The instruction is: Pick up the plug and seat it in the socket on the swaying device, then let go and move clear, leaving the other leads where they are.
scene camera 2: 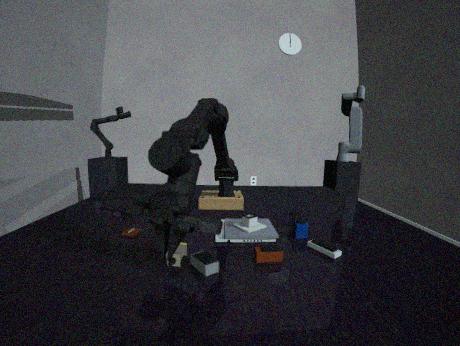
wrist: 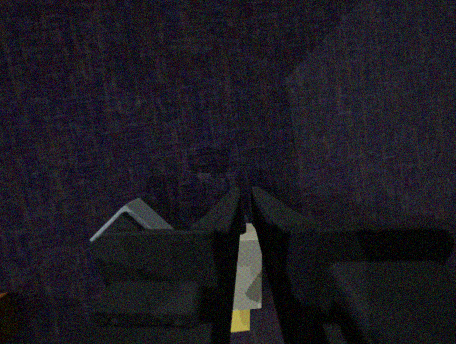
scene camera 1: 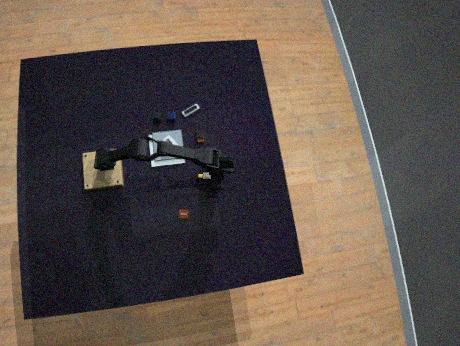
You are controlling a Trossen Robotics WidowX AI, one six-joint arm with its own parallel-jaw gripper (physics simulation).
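The plug is a beige block with a yellow tip, and it lies on the dark mat. My gripper is low over the plug and shut, with its fingertips meeting. In the wrist view the plug shows through the narrow gap under the fingers, not clamped between them. The device is a grey-white plate with a raised socket block. It sits beyond the plug, partly under my forearm in the top view.
A grey open box lies right beside the plug. An orange lead block, a blue one, a small black one and a white tray lie around the device. A red-orange tile lies apart.
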